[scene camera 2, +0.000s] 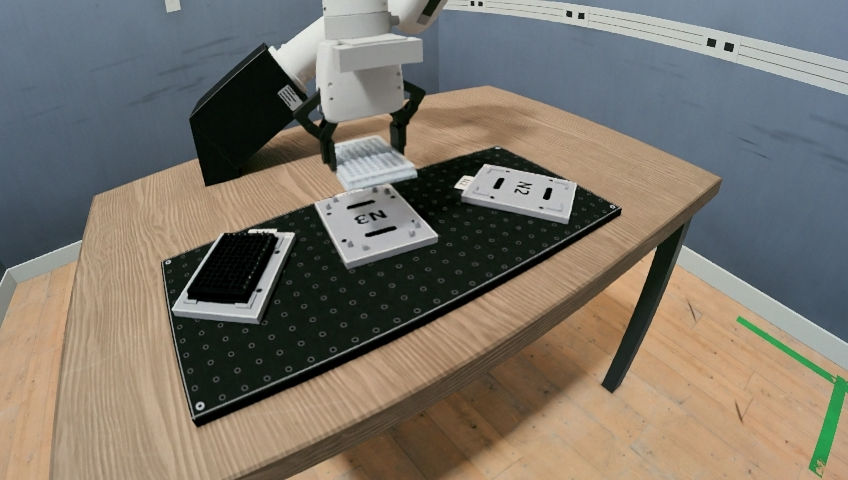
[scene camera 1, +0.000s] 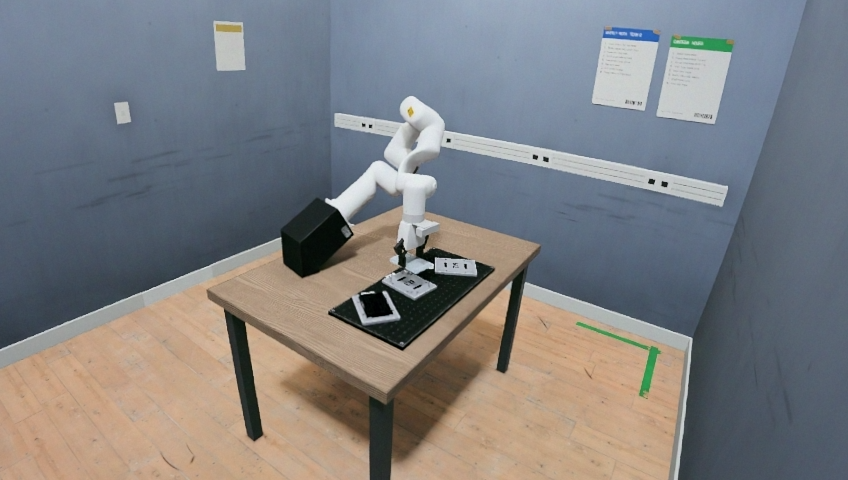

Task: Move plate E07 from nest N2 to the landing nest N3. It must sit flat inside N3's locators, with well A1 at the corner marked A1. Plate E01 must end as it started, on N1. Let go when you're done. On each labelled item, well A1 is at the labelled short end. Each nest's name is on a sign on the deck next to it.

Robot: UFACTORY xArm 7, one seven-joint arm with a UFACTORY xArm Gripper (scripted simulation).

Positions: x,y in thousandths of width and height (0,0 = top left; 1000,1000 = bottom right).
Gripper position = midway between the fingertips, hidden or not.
I see my gripper (scene camera 2: 431,334), a black well plate (scene camera 2: 273,570) and a clear well plate (scene camera 2: 433,341).
My gripper shows as well in scene camera 1 (scene camera 1: 484,547).
